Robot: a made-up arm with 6 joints.
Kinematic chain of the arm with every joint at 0, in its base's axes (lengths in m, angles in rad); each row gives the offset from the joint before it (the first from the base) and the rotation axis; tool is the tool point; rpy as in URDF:
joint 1: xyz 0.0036 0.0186 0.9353 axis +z
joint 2: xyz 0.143 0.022 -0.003 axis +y
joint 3: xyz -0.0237 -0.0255 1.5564 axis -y
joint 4: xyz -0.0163 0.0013 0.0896 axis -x
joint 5: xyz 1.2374 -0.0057 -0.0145 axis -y
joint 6: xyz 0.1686 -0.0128 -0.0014 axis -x
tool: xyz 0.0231 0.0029 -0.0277 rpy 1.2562 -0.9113 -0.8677
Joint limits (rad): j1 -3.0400..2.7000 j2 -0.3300..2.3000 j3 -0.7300..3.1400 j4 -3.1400..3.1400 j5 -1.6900..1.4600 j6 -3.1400..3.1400
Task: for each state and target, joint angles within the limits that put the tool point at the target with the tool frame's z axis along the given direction. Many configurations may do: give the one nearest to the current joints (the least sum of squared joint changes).
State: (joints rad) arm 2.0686 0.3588 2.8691 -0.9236 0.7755 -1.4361
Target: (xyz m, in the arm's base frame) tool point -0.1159 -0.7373 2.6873 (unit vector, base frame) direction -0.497 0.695 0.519
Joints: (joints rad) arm 1.2844 0.3023 3.1342 -1.0219 0.7687 -1.5287
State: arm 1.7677 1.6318 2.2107 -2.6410 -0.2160 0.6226
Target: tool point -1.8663 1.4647 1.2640 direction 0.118 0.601 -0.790
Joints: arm 2.4246 2.0739 2.8392 -2.3682 -0.7730 0.7906
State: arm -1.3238 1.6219 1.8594 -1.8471 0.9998 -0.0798
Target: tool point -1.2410 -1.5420 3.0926 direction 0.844 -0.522 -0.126
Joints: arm -2.1678 0.7848 1.7068 -2.0054 1.3051 -0.6530
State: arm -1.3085 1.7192 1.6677 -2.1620 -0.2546 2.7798
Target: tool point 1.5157 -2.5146 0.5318 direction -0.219 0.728 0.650
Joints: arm -1.0064 1.9558 2.0759 -2.2417 0.6021 3.0280
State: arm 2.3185 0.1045 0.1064 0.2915 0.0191 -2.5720
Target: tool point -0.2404 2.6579 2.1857 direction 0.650 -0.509 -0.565
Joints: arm 1.6363 0.8257 0.8550 0.9268 0.4840 -2.1361
